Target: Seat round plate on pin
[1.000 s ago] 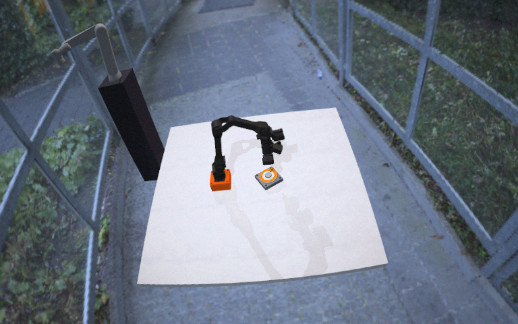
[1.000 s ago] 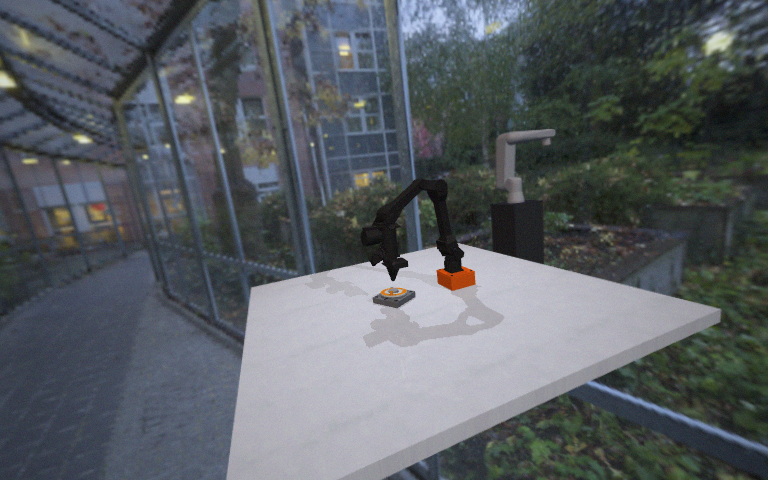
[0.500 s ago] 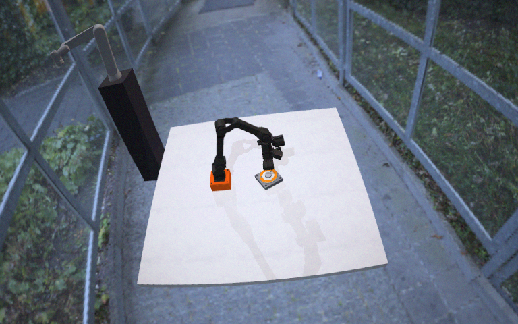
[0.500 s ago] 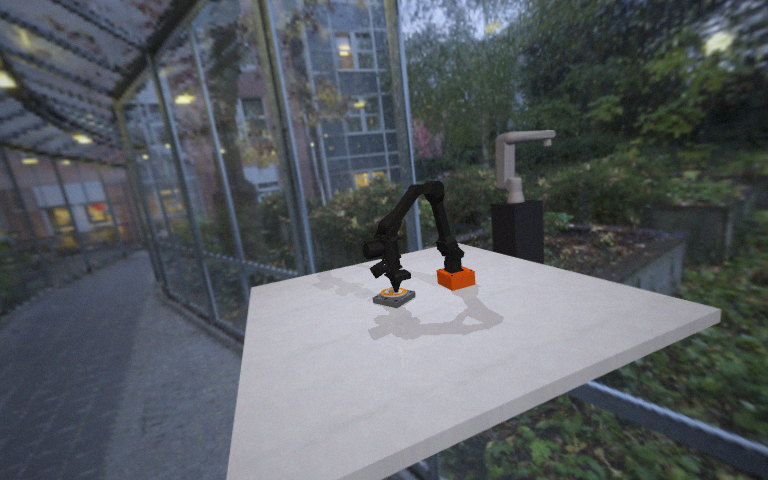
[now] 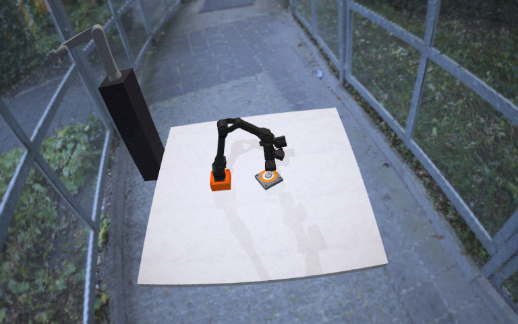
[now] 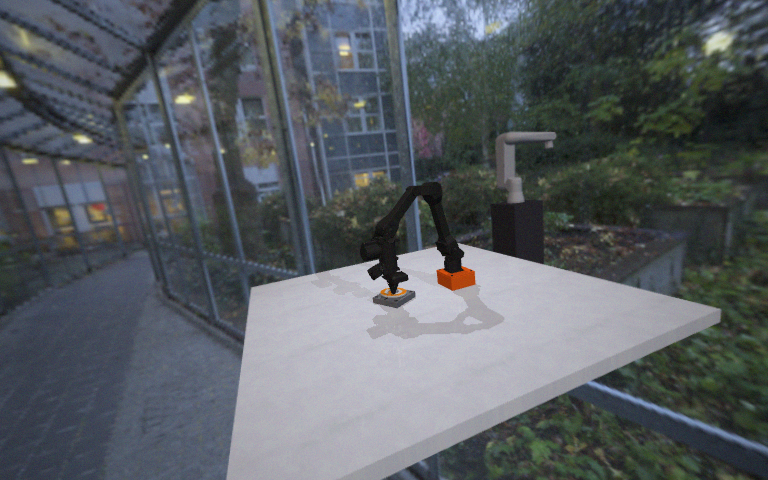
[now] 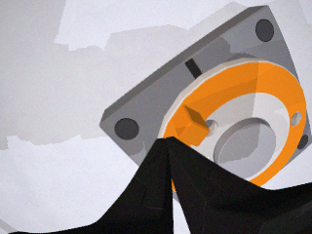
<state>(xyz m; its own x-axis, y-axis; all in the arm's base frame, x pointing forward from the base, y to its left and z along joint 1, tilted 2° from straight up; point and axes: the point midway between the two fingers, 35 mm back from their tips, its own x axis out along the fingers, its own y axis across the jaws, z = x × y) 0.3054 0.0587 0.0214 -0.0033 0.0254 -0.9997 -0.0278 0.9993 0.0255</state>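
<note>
My gripper tip is now 20 mm past the base, 50 mm to the left of it and 20 mm above it.
</note>
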